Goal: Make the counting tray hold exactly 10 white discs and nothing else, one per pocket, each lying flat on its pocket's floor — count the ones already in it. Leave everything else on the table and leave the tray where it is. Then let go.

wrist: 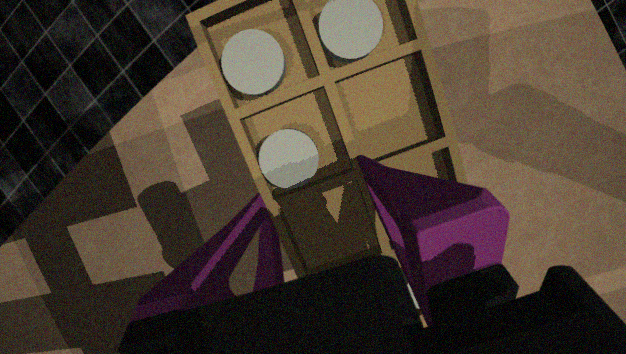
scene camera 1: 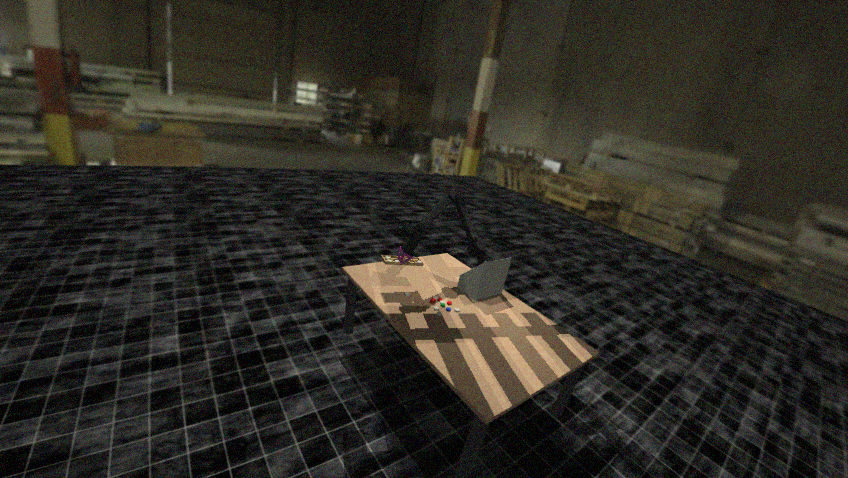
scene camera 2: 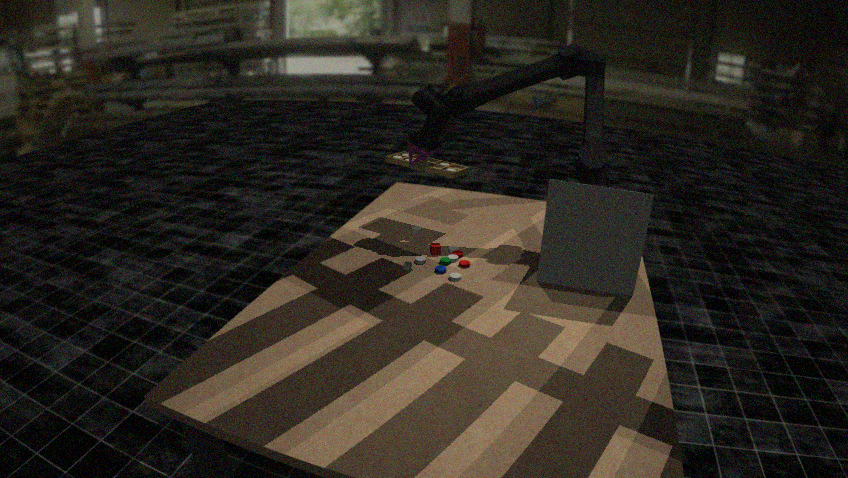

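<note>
The wooden counting tray point(scene camera 1: 413, 263) point(scene camera 2: 439, 171) point(wrist: 324, 81) is off the table, in the air beyond its far edge in the scene camera 2 view. My gripper point(scene camera 1: 403, 260) point(scene camera 2: 420, 159) point(wrist: 312, 183) is shut on it, one purple finger outside the long wall, the other at the middle divider. In the wrist view white discs point(wrist: 253, 61) point(wrist: 351, 27) point(wrist: 288, 158) lie in three pockets; one pocket beside them is empty. The tray's near part is hidden by the gripper. Loose white discs point(scene camera 2: 420, 260) point(scene camera 2: 454, 277) point(scene camera 2: 453, 257) lie on the table.
Among the loose discs are a green disc point(scene camera 2: 445, 260), a blue disc point(scene camera 2: 440, 269), red discs point(scene camera 2: 464, 263) point(scene camera 2: 457, 254) and a red block point(scene camera 2: 435, 248). A small grey piece point(scene camera 2: 407, 266) is at their left. An upright grey panel point(scene camera 1: 486, 279) point(scene camera 2: 593, 237) stands near the arm's base.
</note>
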